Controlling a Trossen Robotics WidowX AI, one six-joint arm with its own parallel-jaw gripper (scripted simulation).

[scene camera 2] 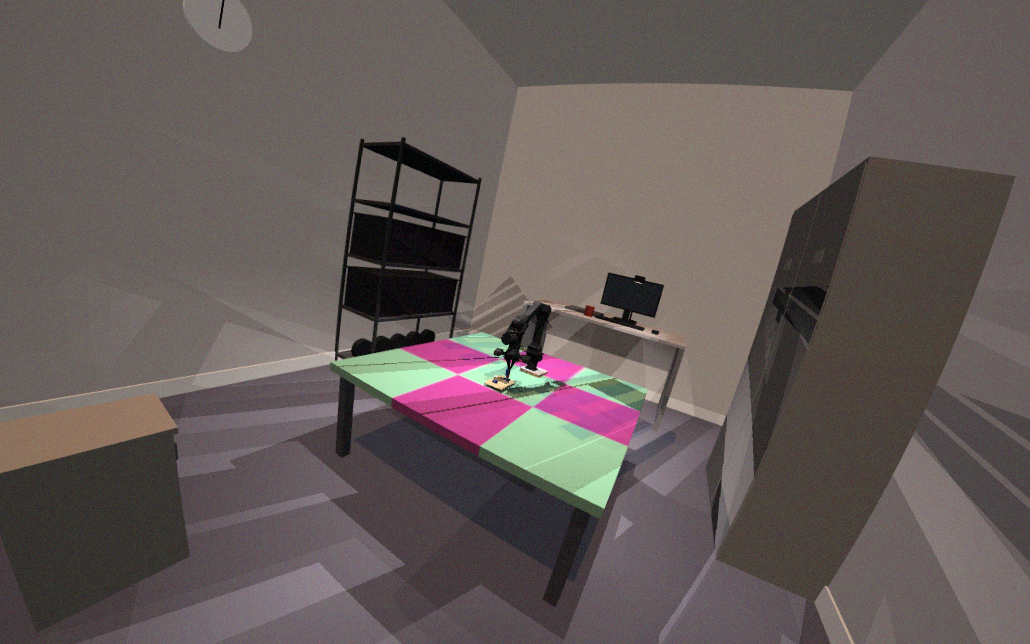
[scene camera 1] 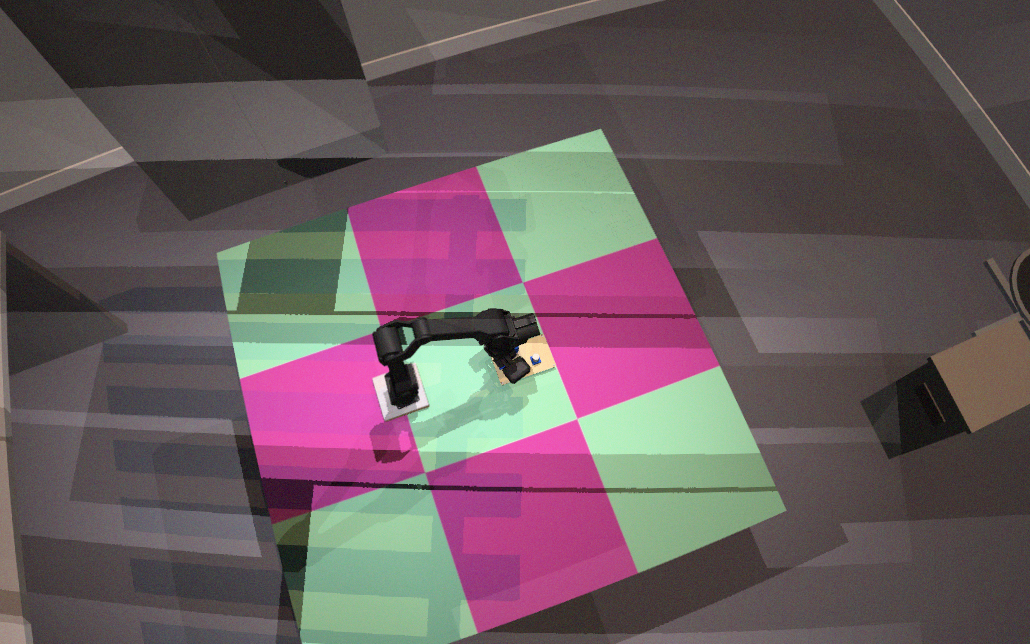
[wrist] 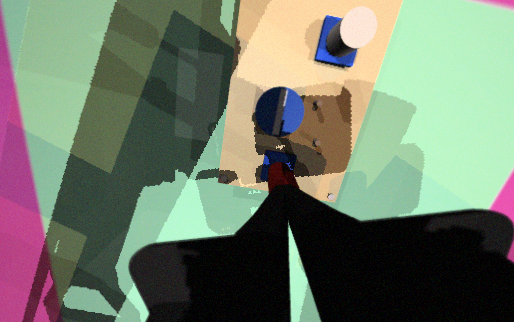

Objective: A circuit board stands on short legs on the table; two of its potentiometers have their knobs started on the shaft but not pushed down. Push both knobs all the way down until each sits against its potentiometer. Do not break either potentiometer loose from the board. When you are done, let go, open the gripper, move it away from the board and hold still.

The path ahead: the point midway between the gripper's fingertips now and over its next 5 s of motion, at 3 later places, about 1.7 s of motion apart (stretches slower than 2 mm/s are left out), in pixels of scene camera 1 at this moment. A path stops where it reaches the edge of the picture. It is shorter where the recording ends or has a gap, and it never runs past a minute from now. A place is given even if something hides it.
My gripper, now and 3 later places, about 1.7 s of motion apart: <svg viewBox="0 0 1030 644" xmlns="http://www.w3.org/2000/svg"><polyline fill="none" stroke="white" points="501,359 509,359 513,346 516,343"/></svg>
